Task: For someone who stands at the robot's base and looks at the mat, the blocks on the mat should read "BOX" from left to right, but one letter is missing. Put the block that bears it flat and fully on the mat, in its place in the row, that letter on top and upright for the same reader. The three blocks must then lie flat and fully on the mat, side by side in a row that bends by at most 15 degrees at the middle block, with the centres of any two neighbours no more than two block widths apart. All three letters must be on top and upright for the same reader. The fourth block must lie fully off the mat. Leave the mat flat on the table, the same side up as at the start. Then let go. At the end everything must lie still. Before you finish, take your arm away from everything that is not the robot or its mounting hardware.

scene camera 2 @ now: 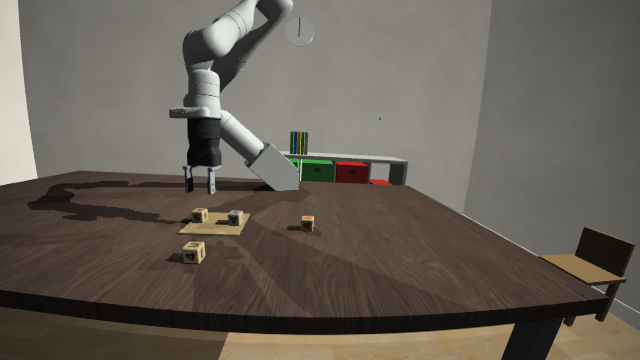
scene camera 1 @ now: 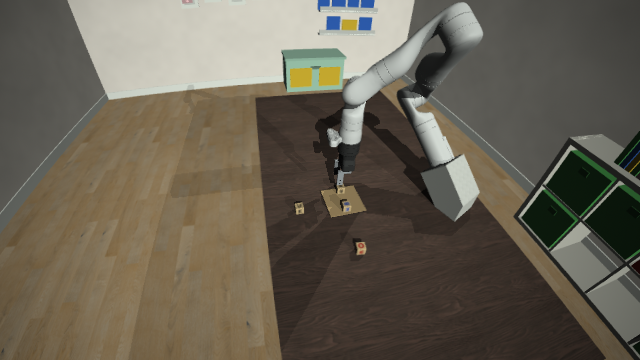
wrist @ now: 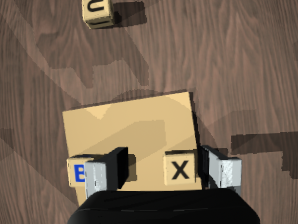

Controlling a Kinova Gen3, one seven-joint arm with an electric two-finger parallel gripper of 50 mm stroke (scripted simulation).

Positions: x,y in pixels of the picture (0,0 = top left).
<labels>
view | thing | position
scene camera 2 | my gripper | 200,192
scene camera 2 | tan mat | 217,223
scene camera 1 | tan mat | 333,201
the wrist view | my gripper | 163,161
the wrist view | tan mat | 148,127
</labels>
